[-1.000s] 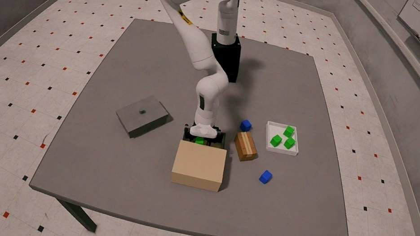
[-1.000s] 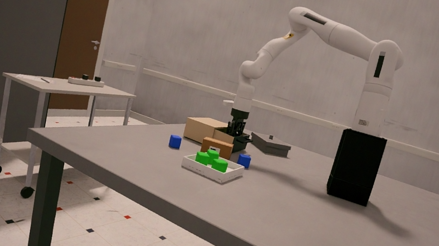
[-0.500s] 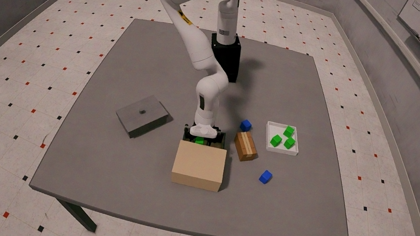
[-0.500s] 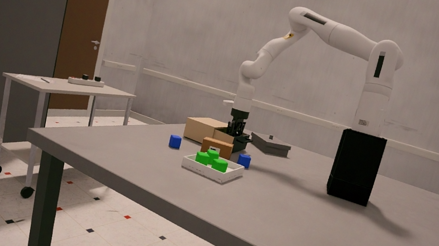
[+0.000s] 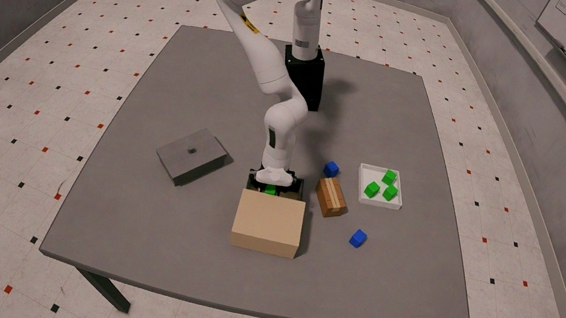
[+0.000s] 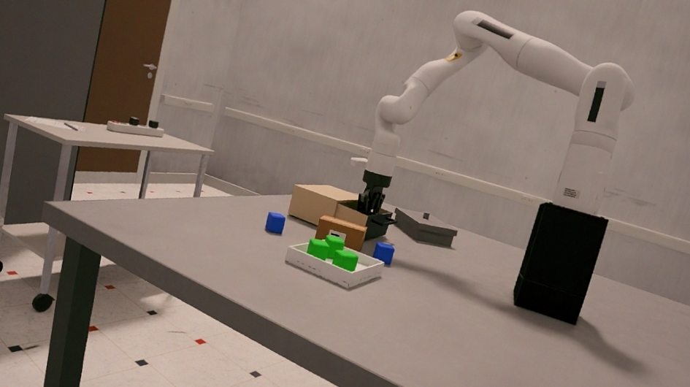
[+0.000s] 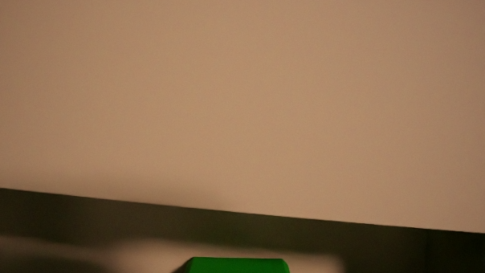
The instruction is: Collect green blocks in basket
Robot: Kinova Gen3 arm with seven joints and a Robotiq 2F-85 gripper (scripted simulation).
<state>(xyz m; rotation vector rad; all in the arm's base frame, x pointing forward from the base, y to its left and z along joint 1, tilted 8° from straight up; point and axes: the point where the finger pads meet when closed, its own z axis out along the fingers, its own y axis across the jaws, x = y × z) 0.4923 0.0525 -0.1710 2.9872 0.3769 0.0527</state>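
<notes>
The drawer is 10 mm to the left of my hand and 10 mm ahead of it. From my hand the other things lie so: light wooden cabinet (60 mm ahead, 20 mm to the left, 10 mm above); brown cardboard box (180 mm to the left, 70 mm behind); metal box (270 mm to the right, 20 mm behind, 10 mm below).
</notes>
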